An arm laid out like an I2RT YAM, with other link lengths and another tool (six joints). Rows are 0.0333 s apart.
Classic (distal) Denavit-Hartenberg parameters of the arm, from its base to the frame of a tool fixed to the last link. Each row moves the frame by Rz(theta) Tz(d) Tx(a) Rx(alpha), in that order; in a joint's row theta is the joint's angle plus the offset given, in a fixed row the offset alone. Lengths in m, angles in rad.
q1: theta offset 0  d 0.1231  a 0.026  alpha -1.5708
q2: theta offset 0  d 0  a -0.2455  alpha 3.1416
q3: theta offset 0.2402  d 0  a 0.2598  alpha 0
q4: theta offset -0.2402  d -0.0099  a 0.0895  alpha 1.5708
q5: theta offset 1.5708  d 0.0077  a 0  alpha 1.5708
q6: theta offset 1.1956  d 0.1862  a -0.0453  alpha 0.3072
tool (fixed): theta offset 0  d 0.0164  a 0  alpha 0
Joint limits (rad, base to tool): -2.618..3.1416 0..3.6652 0..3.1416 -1.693..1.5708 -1.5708..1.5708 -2.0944..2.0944
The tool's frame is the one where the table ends.
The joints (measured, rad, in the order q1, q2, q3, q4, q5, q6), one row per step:
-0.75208 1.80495 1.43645 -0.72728 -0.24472 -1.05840
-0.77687 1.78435 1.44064 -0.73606 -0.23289 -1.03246
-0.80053 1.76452 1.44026 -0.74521 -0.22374 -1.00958
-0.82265 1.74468 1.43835 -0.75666 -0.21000 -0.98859
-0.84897 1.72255 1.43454 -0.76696 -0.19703 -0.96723
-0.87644 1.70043 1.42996 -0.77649 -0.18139 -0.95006
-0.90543 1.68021 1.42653 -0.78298 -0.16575 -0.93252
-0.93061 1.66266 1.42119 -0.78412 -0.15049 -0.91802
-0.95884 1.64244 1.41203 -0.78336 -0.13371 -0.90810
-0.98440 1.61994 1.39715 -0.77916 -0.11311 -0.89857
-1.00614 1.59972 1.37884 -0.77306 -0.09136 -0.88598
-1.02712 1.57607 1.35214 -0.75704 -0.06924 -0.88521
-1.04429 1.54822 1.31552 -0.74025 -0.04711 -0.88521
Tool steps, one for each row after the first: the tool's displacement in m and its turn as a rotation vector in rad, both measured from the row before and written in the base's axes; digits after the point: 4 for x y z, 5 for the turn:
-0.0071 -0.0128 0.0091 -0.00595 -0.00798 -0.05260
-0.0080 -0.0105 0.0071 -0.00183 -0.00543 -0.04761
-0.0092 -0.0096 0.0058 -0.00288 0.00018 -0.04671
-0.0107 -0.0106 0.0062 -0.00346 -0.00170 -0.05091
-0.0119 -0.0108 0.0057 -0.00701 0.00084 -0.04987
-0.0121 -0.0116 0.0058 -0.00866 -0.00085 -0.05180
-0.0108 -0.0103 0.0046 -0.01046 -0.00078 -0.04531
-0.0127 -0.0105 0.0043 -0.01380 0.00131 -0.04538
-0.0130 -0.0092 0.0032 -0.01577 0.00421 -0.04455
-0.0123 -0.0076 0.0011 -0.01190 0.00598 -0.04405
-0.0122 -0.0068 0.0004 -0.02047 0.00855 -0.03380
-0.0121 -0.0035 -0.0019 -0.01625 0.01169 -0.02955

